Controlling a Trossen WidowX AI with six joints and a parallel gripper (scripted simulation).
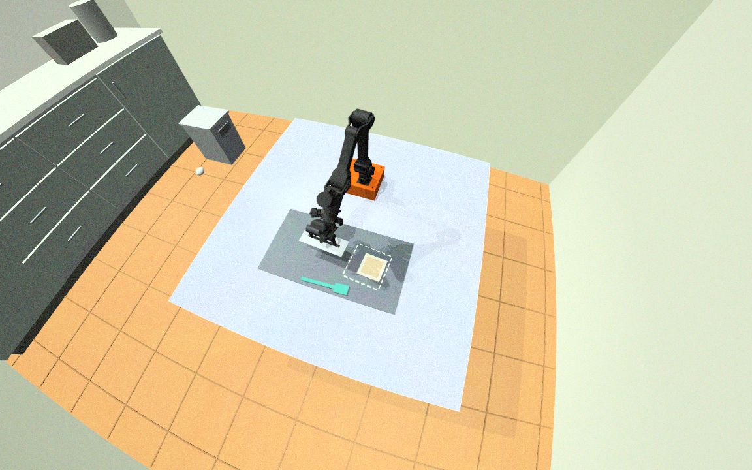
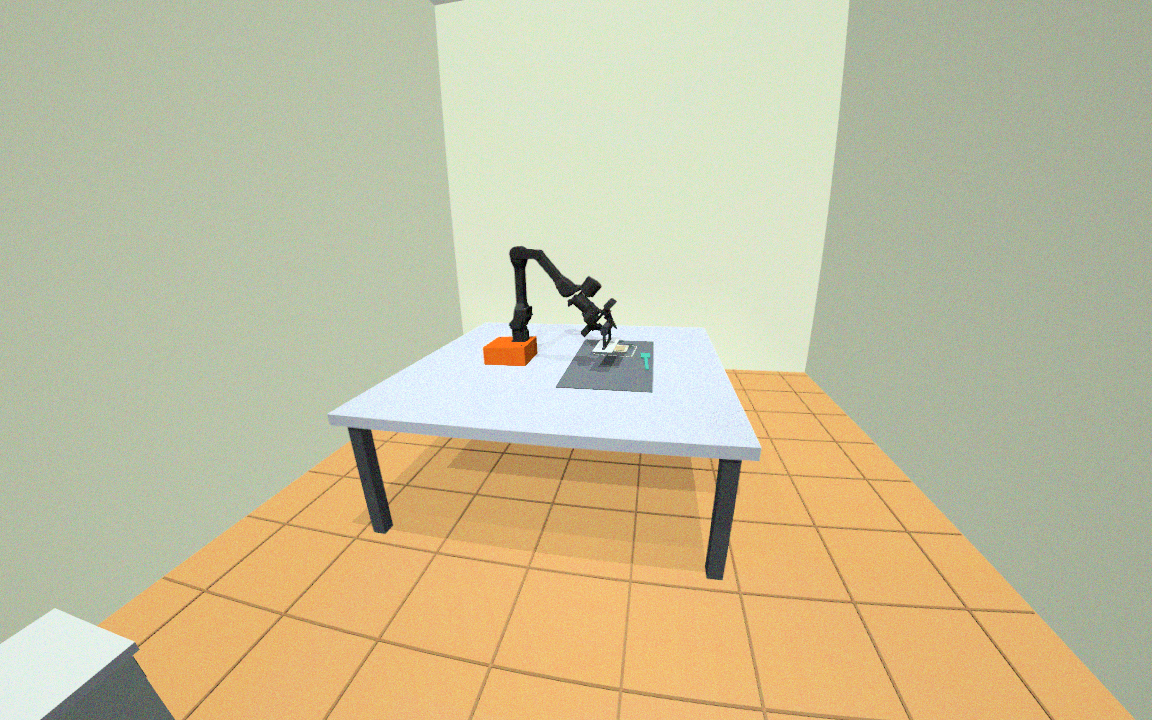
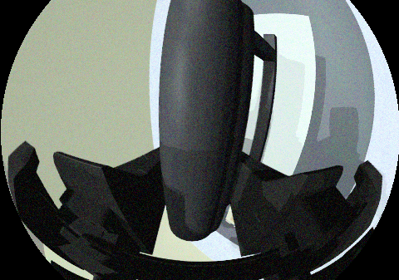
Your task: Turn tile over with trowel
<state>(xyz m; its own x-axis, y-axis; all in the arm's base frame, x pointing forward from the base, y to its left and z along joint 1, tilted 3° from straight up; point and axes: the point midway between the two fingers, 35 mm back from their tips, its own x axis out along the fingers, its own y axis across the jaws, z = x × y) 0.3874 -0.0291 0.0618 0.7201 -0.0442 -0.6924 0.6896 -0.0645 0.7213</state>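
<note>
Now: the grey mat 15 cm below my gripper tip, 4 cm to the left of it and 1 cm behind it. From my gripper tip the other things lie so: teal trowel 13 cm below, 13 cm ahead, 6 cm to the left; square tile 21 cm to the left, 13 cm below, 1 cm behind.
</note>
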